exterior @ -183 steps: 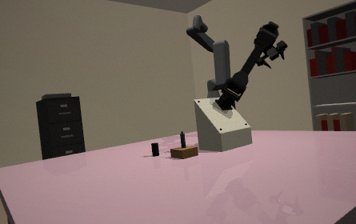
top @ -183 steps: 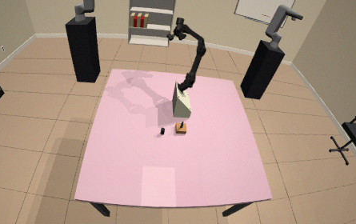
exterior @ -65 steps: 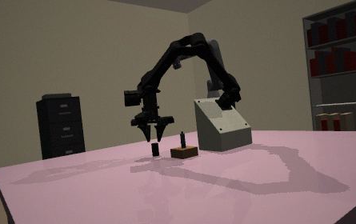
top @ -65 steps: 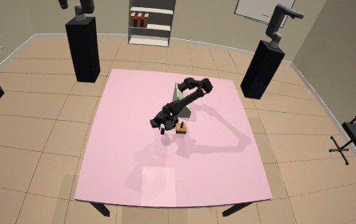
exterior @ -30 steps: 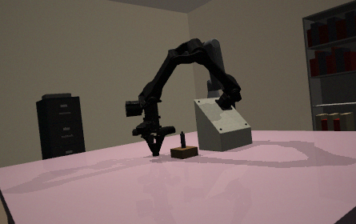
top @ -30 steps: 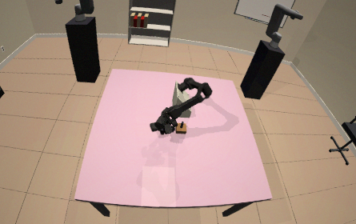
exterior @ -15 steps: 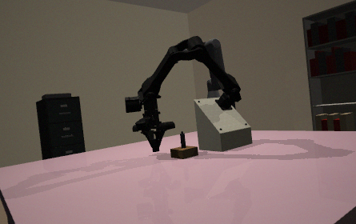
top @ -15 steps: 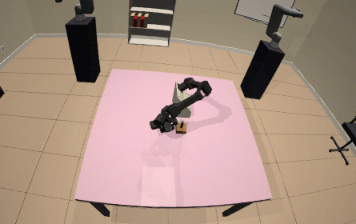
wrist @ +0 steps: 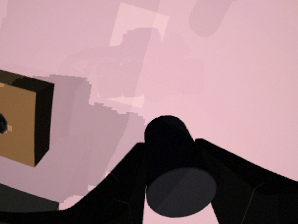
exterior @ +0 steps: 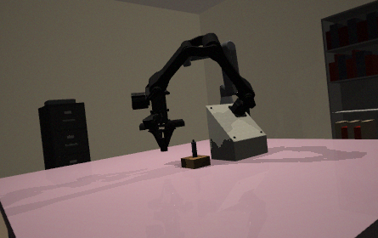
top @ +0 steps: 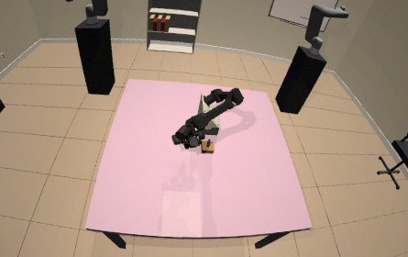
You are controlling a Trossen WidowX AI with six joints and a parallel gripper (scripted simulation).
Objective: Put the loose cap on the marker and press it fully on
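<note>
Right now my gripper tip is 140 mm to the right of the tan holder block, 60 mm above it and 40 mm past it. The rest, counted from my gripper tip: black cap (10 mm above).
</note>
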